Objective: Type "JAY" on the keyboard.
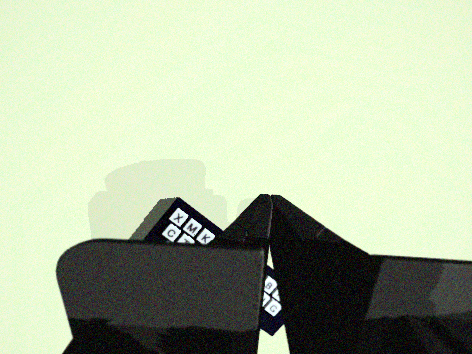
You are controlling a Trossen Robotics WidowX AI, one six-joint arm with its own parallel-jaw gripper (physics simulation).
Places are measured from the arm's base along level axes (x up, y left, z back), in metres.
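Pixels of known places: gripper, fingertip midpoint: (268,204).
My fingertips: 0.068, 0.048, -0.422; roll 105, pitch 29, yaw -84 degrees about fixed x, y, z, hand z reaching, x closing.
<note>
Behind a point stands the place of what it marks, as x, y, z.
The keyboard (159,235) {-0.119, 0.079, -0.295} is a dark slab with white lettered keys, lying at a slant under the gripper. Its corner with the keys X (178,217) {-0.113, 0.072, -0.327}, M (192,227) {-0.113, 0.053, -0.324}, K (205,236) {-0.114, 0.035, -0.323} and C (171,233) {-0.113, 0.069, -0.306} shows left of the fingertips. The keys B (269,285) {-0.113, -0.062, -0.308} and G (273,307) {-0.113, -0.082, -0.286} show through the gap between the fingers. The rest is hidden behind the fingers, and the keys J, A and Y cannot be made out. My black gripper (268,204) {0.068, 0.048, -0.422} is shut and empty, its tips together over the keyboard's upper edge; whether they touch it I cannot tell.
The keyboard lies on a pale green table top (300,100) {-0.131, 0.023, -0.507}. Soft grey shadows of the arm and gripper fall on the table beyond and left of the keyboard.
</note>
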